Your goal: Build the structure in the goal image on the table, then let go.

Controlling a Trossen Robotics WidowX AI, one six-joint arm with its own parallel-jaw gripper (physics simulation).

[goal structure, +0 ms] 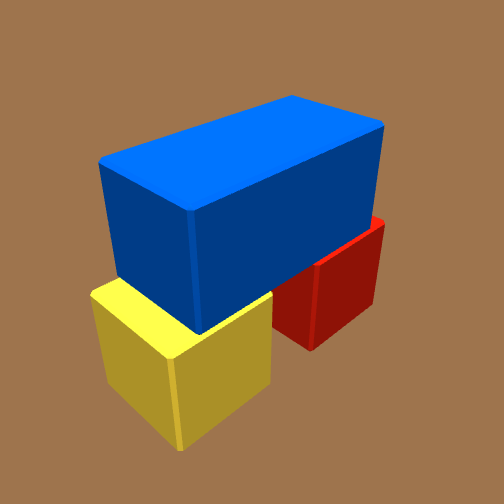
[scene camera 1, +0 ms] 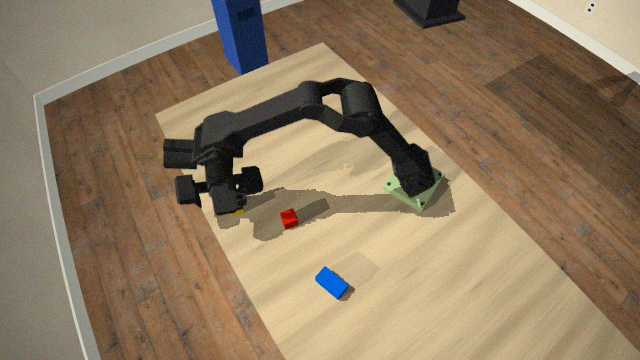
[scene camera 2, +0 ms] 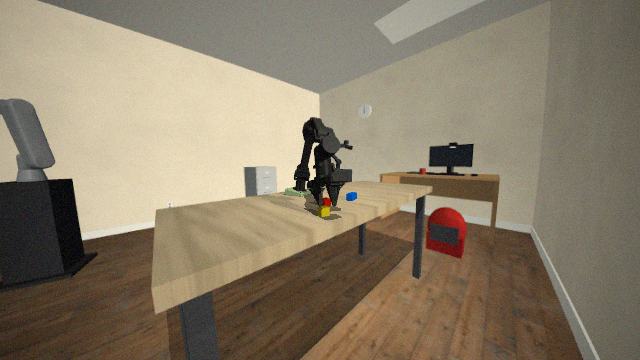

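Pixels of known places: gripper, fingertip midpoint: (scene camera 2: pixel 327 206); arm's base, origin of the base link: (scene camera 1: pixel 414 182) (scene camera 2: pixel 299 189).
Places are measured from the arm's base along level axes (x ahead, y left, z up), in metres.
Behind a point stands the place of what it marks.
Note:
My gripper (scene camera 1: pixel 230 204) @[x 0.464, y -0.136, z 0.013 m] (scene camera 2: pixel 327 203) @[x 0.464, y -0.136, z 0.013 m] is open, points down near the table's edge, and has nothing between its fingers. A yellow block (scene camera 1: pixel 238 212) @[x 0.432, y -0.111, z -0.018 m] (scene camera 2: pixel 324 212) @[x 0.447, y -0.135, z -0.012 m] sits on the table (scene camera 1: pixel 450 280) @[x 0.048, y 0.248, z -0.027 m] (scene camera 2: pixel 225 225) @[x 0.341, y -0.433, z -0.027 m] at the fingertips. The gripper hides most of it in scene camera 1. A red block (scene camera 1: pixel 289 219) @[x 0.326, y -0.031, z 0.006 m] (scene camera 2: pixel 326 202) @[x 0.341, y -0.049, z -0.008 m] lies on the table apart from the yellow one, and shows partly behind it in scene camera 2. A longer blue block (scene camera 1: pixel 331 283) @[x 0.301, y 0.145, z 0.006 m] (scene camera 2: pixel 351 196) @[x 0.322, y 0.116, z -0.005 m] lies flat on the table, farther from the gripper.
The arm's pale green base plate (scene camera 1: pixel 395 190) @[x 0.053, y -0.003, z -0.007 m] (scene camera 2: pixel 291 192) @[x 0.015, y -0.062, z -0.008 m] sits on the table. The table's edge runs close beside the gripper and the yellow block. A blue cabinet (scene camera 1: pixel 242 40) stands beyond the table's end. A desk (scene camera 2: pixel 440 186) and a red object (scene camera 2: pixel 446 220) stand farther off.

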